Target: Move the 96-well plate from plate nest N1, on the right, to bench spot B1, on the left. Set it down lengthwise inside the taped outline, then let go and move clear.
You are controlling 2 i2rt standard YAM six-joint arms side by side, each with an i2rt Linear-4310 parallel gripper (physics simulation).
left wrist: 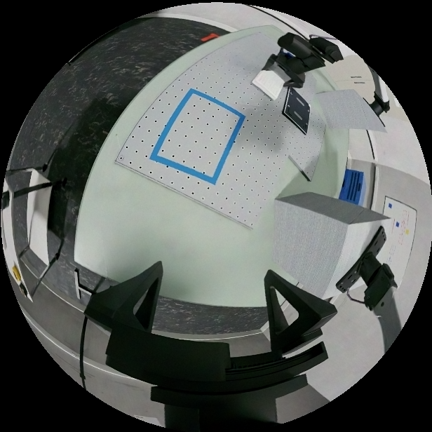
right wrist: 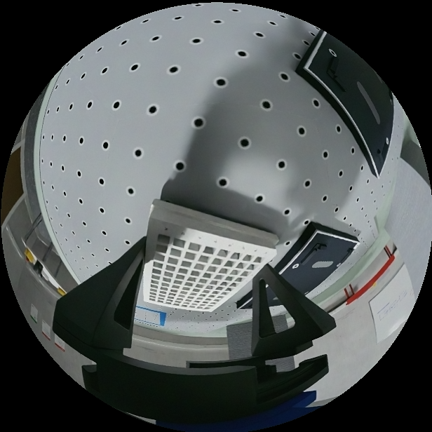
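Observation:
The white 96-well plate (left wrist: 270, 84) (right wrist: 210, 267) is held tilted in the right wrist view, raised above the perforated board. My right gripper (right wrist: 206, 255) is shut on it, with one finger at each side. My left gripper (left wrist: 215, 272) is open and empty, far from the plate. The blue taped outline (left wrist: 183, 170) (right wrist: 162, 319) lies on the board, and the plate is outside it. A dark plate nest (left wrist: 298, 111) is on the board beside the held plate. The right wrist view shows a nest at upper right (right wrist: 350, 95) and another nest (right wrist: 310, 272) behind the right finger; their labels cannot be read.
The perforated board (left wrist: 135, 145) (right wrist: 90, 130) lies on the pale green table (left wrist: 150, 215). A large grey box (left wrist: 310, 235) stands at its near right, and a grey panel (left wrist: 350, 110) stands farther back. A blue rack (left wrist: 352, 186) is beyond the table edge.

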